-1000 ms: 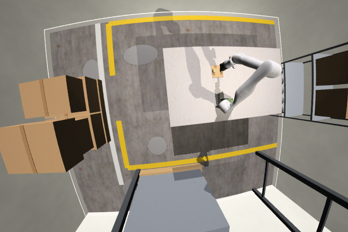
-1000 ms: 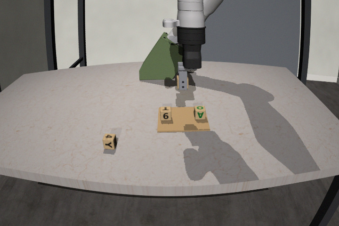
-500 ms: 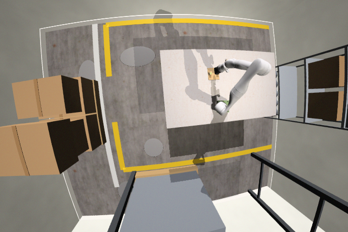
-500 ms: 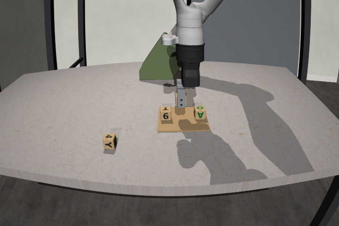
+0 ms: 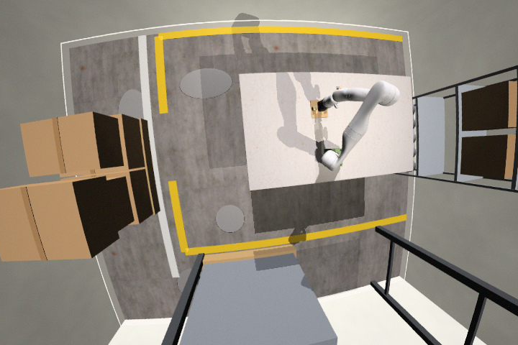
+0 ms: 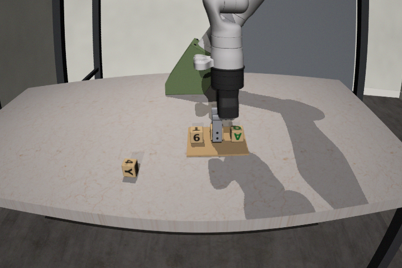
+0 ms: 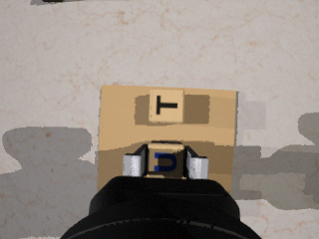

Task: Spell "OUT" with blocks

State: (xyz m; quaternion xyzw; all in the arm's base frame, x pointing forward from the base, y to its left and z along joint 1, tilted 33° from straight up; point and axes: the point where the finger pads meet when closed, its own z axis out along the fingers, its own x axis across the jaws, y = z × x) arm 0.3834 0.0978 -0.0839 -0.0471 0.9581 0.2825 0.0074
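My gripper is now 3 cm above the tan mat.
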